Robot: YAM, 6 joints.
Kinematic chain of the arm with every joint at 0, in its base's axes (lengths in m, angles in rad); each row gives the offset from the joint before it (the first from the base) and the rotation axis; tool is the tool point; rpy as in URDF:
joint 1: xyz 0 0 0.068 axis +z
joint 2: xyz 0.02 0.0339 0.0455 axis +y
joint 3: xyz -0.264 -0.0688 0 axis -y
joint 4: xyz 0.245 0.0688 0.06 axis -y
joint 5: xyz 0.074 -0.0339 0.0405 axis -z
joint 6: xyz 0.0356 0 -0.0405 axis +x
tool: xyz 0 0 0 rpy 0 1.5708 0
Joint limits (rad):
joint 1: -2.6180..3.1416
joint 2: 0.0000..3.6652
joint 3: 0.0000..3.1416
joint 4: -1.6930..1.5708
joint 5: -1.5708..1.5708
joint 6: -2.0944..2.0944
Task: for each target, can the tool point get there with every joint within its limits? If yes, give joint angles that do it. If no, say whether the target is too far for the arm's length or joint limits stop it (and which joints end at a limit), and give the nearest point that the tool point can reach.
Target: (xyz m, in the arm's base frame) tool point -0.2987 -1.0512 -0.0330
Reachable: no: too far | nearest point -0.1750 -0.6157 0.0288 | short by 0.457 m
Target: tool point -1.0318 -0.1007 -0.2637
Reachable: no: too far | nearest point -0.6057 -0.0072 -0.1049 | short by 0.464 m
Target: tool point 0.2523 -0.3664 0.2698
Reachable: yes | joints -0.8927 2.0848 1.8530 -0.8367 1.2152 -0.5164
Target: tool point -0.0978 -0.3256 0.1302
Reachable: yes | joints -1.9600 1.8587 0.8354 0.2875 -1.1916 -1.3831
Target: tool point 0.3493 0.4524 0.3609
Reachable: yes | joints 0.9589 2.5053 2.5293 0.2302 0.8207 -1.0077
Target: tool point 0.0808 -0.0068 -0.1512
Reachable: yes | joints 0.3352 3.1582 0.5675 0.6372 1.1881 1.4069
